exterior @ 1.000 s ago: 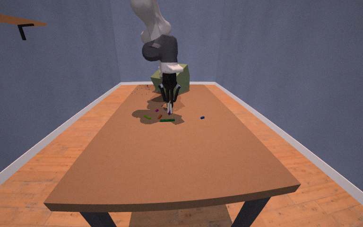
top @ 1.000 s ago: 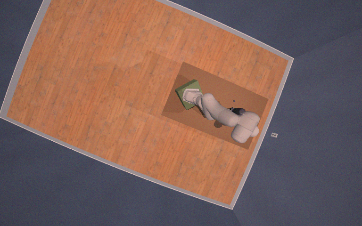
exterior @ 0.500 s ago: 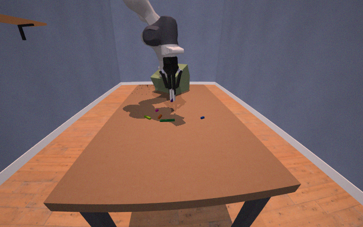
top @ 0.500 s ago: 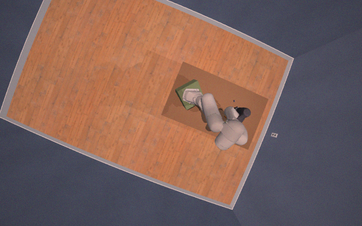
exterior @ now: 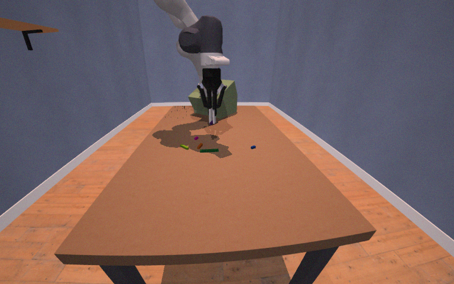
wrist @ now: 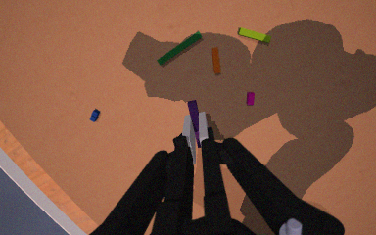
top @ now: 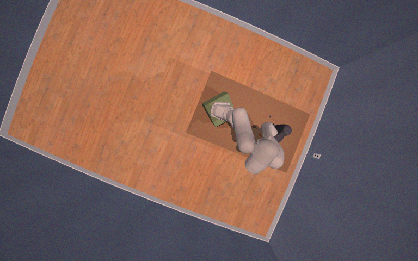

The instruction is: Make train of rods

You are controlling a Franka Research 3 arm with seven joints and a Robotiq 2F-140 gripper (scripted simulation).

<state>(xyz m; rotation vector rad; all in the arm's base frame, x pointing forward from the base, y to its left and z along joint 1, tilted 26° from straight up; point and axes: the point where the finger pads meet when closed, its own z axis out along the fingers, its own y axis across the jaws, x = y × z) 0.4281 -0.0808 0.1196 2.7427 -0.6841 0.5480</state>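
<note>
The green rod is 130 mm below my hand, 80 mm ahead of it and 40 mm to the right of it. Also, from my hand: purple rod 30 mm below; then orange rod 130 mm below, 70 mm to the right, 30 mm ahead; then magenta rod 130 mm below, 70 mm to the right, 60 mm behind.
</note>
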